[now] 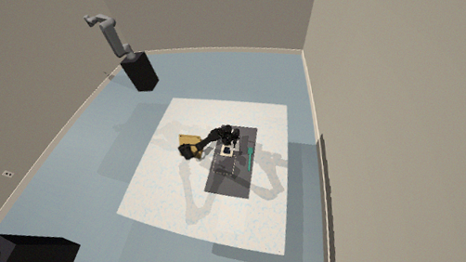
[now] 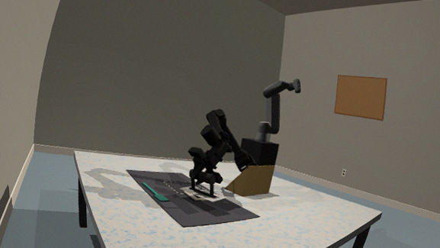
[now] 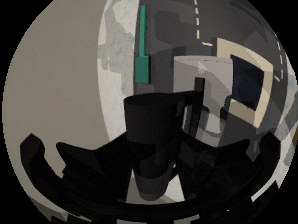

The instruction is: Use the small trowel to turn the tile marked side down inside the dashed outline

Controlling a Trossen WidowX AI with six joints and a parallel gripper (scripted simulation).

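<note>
Now: gripper tip 30 mm past the dark mat, 120 mm to the left of it and 110 mm above it. Round my gripper tip: green trowel 110 mm ahead, 110 mm to the right, 90 mm below; square tile 90 mm behind, 60 mm to the right, 90 mm below.
</note>
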